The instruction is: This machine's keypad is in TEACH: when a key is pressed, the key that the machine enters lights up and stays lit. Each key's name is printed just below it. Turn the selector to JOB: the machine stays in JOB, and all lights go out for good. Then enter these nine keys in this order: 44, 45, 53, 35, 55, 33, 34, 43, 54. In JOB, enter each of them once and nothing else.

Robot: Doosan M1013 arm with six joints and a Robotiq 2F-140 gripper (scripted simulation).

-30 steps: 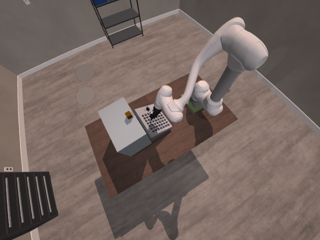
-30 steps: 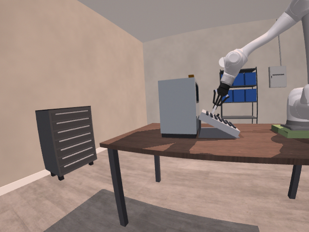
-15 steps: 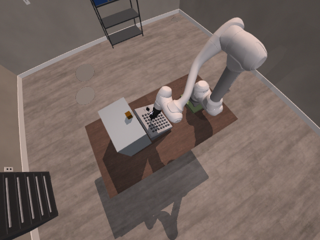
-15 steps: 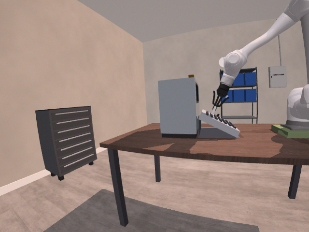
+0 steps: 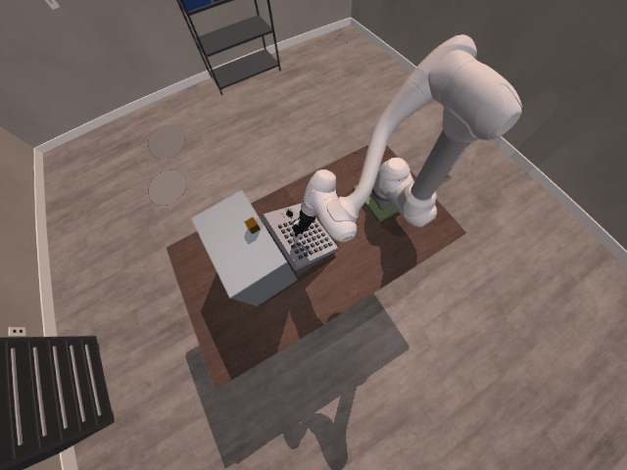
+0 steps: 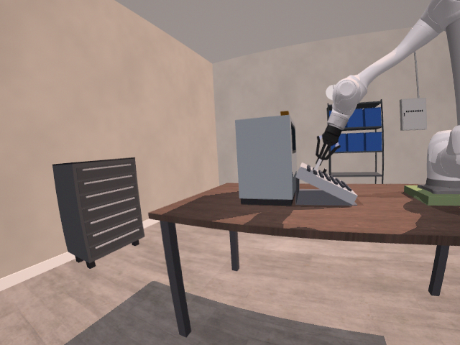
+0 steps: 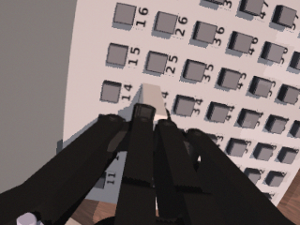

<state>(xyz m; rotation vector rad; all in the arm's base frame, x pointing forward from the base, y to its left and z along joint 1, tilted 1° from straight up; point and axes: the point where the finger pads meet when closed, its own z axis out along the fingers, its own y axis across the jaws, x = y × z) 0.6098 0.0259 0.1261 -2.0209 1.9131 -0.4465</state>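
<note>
Now: the key 44 50 mm behind my hand and 60 mm below it. From my hand the other things lie so: black selector knob: 40 mm behind, 170 mm to the right, 50 mm below; then sloped keypad: 20 mm behind, 50 mm to the right, 100 mm below.
</note>
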